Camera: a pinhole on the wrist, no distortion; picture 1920 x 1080 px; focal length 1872.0 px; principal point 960.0 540.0 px. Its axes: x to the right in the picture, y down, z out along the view. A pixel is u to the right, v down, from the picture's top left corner.
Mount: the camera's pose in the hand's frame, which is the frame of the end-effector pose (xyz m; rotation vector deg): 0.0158 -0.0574 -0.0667 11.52 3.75 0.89
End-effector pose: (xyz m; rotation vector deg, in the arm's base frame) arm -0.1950 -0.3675 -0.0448 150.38 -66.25 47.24
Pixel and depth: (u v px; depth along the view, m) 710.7 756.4 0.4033
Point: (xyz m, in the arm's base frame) 0.0096 -0.4154 -0.3285
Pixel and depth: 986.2 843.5 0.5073
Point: 0.0797 -0.5056 -0.3808
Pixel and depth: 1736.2 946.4 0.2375
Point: -0.0148 -0.4732 -0.1123
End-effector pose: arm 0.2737 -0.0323 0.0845 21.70 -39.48 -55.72
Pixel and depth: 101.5 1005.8 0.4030
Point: -0.0530 0.0688 0.2695
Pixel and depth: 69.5 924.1 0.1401
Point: 0.1665 -0.0269 0.0939
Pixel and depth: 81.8 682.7 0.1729
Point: 0.1277 -0.0280 0.0985
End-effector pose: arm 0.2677 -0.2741 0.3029 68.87 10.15 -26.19
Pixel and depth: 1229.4 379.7 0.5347
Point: 0.2463 -0.7741 0.2371
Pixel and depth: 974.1 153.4 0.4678
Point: 0.1683 -0.7001 0.2076
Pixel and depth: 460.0 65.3 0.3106
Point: 0.1171 -0.5288 0.2315
